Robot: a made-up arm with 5 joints.
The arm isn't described. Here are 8 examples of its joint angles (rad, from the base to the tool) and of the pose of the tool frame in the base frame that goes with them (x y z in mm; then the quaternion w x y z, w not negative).
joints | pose
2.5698 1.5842 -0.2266 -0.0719 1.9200 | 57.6 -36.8 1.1 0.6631 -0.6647 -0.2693 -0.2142
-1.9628 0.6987 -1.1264 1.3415 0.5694 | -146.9 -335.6 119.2 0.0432 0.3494 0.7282 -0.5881
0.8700 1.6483 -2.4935 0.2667 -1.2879 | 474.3 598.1 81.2 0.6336 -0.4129 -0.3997 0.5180
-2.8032 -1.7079 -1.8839 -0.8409 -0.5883 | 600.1 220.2 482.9 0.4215 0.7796 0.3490 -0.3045
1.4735 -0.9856 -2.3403 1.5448 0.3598 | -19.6 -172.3 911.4 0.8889 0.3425 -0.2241 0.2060
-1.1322 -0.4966 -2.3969 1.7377 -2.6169 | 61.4 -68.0 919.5 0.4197 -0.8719 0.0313 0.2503
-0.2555 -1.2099 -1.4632 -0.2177 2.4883 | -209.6 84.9 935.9 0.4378 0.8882 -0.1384 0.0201
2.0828 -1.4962 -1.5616 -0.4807 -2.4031 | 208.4 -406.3 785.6 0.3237 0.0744 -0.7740 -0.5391
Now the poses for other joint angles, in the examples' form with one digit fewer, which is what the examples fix.
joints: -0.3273 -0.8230 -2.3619 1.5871 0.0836
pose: -91 44 937 0.751 -0.115 -0.367 -0.536
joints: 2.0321 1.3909 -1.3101 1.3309 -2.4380
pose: -128 218 -80 0.433 0.048 -0.221 -0.872
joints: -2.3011 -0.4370 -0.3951 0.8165 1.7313
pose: -208 -229 321 0.558 -0.431 -0.167 0.690
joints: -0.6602 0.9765 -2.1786 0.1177 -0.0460
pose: 604 -456 457 0.739 -0.251 -0.109 -0.616
